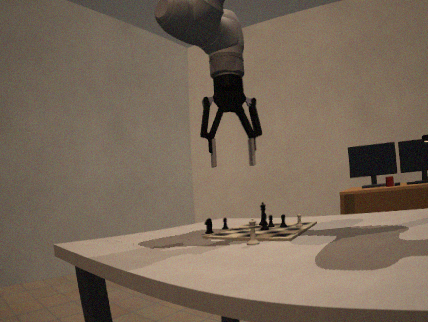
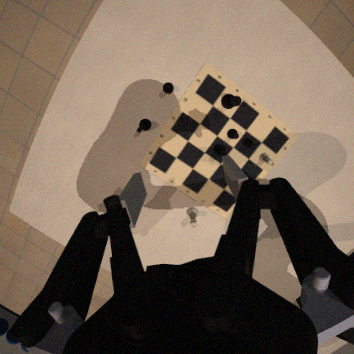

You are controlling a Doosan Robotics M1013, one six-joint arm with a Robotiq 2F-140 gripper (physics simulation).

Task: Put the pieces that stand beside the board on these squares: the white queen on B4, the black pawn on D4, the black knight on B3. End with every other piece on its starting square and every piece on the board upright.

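Frame: origin at the arm's base, x ahead, y left, z up, level; metres.
Where they show: gripper, between the fingertips: (image 1: 233,166) (image 2: 182,175).
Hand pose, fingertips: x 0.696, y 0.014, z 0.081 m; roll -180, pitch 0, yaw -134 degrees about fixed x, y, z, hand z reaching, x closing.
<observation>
After its pixels a point has its place.
My gripper (image 1: 233,165) {x 0.696, y 0.014, z 0.081 m} (image 2: 182,175) {x 0.696, y 0.014, z 0.081 m} is partly open and empty, high above the table. The white queen (image 1: 252,233) {x 0.594, y 0.126, z -0.062 m} (image 2: 193,215) {x 0.597, y 0.116, z -0.065 m} stands upright beside the board (image 1: 280,238) {x 0.549, y 0.090, z -0.080 m} (image 2: 206,69) {x 0.738, y -0.115, z -0.079 m}, near its A side. The black knight (image 1: 209,226) {x 0.771, y 0.026, z -0.066 m} (image 2: 145,124) {x 0.771, y 0.016, z -0.055 m} and the black pawn (image 1: 225,224) {x 0.772, y -0.051, z -0.072 m} (image 2: 168,88) {x 0.771, y -0.053, z -0.056 m} stand upright beside the row 5 edge. B4, D4 and B3 hold no piece. The black king (image 1: 263,212) {x 0.674, y -0.092, z -0.044 m} (image 2: 229,101) {x 0.682, y -0.091, z -0.035 m} stands on E4.
Other black pieces stand at D3 (image 2: 232,133) {x 0.641, y -0.056, z -0.058 m}, C3 (image 2: 220,149) {x 0.639, y -0.021, z -0.063 m} and D2 (image 2: 248,143) {x 0.607, y -0.059, z -0.057 m}. A white piece (image 1: 299,220) {x 0.556, y -0.054, z -0.064 m} (image 2: 266,159) {x 0.561, y -0.056, z -0.057 m} stands at D1. Arm shadows cross the white table (image 1: 200,270) {x 0.577, y 0.319, z -0.085 m} (image 2: 150,40) {x 0.843, y -0.102, z -0.085 m}. Monitors (image 1: 372,160) and a red cup (image 1: 389,181) stand on a desk behind.
</observation>
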